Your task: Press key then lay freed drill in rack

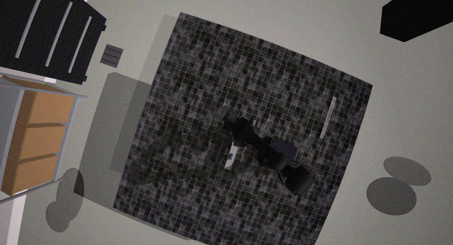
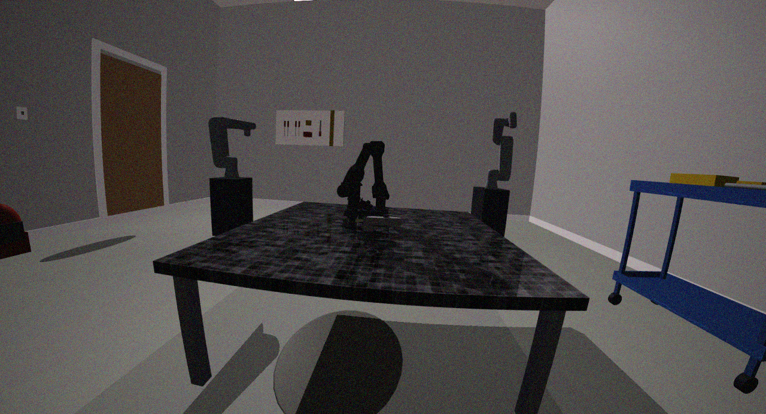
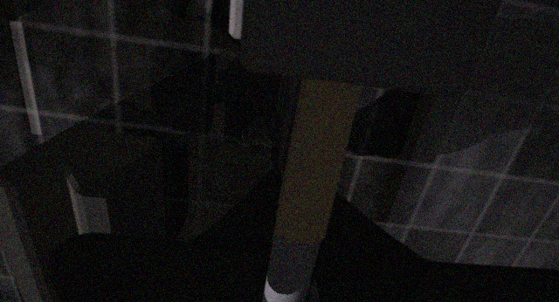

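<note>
The drill lies 40 mm to the left of my gripper tip and 40 mm above it. Also, from my gripper tip: dark grey block 10 mm ahead, 140 mm to the left, 30 mm above.
</note>
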